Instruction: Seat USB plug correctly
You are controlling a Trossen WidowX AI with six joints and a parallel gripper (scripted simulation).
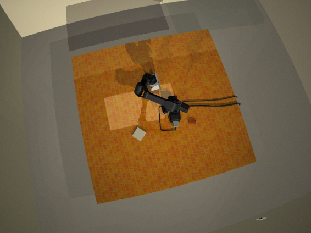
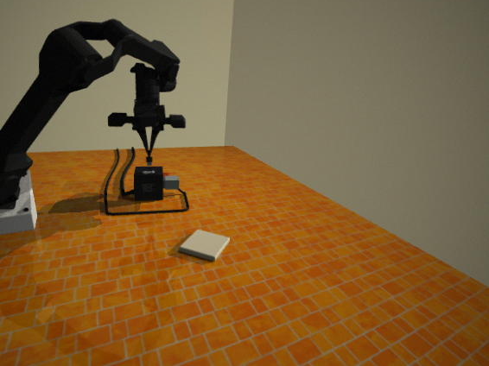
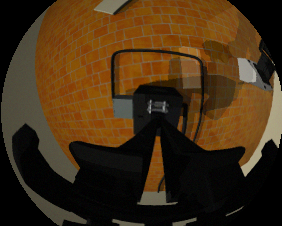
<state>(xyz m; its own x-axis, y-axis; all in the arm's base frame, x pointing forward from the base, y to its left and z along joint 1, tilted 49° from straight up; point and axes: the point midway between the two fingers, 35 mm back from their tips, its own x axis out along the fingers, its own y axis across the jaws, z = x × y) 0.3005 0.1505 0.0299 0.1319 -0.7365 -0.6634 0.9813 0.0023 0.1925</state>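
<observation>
My gripper tip is 2 cm above the USB plug. The rest, counted from my gripper tip: flat white pad (27 cm to the right, 13 cm below, 8 cm ahead).
</observation>
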